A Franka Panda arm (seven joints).
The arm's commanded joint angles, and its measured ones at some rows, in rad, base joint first. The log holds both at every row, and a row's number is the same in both.
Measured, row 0: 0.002, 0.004, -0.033, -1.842, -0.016, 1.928, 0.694
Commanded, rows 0 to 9: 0.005, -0.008, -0.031, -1.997, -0.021, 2.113, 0.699; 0.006, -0.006, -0.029, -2.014, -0.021, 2.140, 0.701; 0.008, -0.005, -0.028, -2.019, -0.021, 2.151, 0.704; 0.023, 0.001, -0.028, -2.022, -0.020, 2.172, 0.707; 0.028, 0.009, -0.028, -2.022, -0.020, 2.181, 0.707; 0.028, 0.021, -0.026, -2.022, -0.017, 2.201, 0.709; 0.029, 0.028, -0.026, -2.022, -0.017, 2.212, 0.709; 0.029, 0.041, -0.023, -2.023, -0.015, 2.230, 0.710; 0.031, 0.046, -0.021, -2.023, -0.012, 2.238, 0.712; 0.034, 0.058, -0.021, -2.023, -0.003, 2.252, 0.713
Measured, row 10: 0.028, 0.033, -0.030, -2.017, -0.015, 2.199, 0.697
